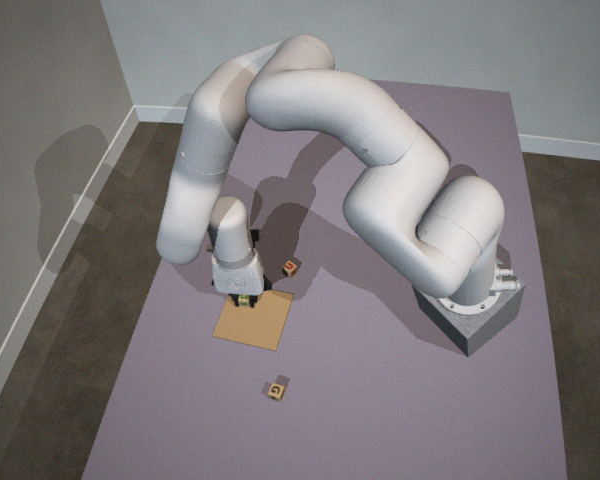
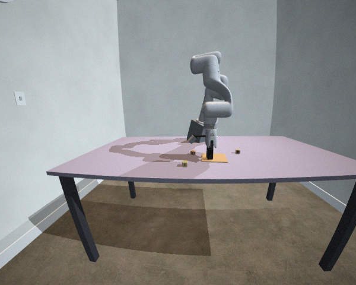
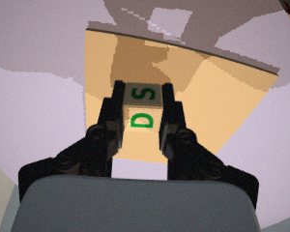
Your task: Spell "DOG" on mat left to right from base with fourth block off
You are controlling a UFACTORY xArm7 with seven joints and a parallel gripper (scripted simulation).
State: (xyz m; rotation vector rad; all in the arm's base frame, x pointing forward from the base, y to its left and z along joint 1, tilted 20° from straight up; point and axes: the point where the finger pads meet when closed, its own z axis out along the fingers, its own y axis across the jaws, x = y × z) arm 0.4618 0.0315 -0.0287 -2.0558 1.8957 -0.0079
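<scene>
Right now the mat is 30 mm behind my hand, 30 mm to the left of it and 20 mm below it. Also, from my hand: G block: 120 mm behind, 190 mm to the left, 10 mm below; then D block: 10 mm below; then O block: 100 mm ahead, 130 mm to the right, 10 mm below.
</scene>
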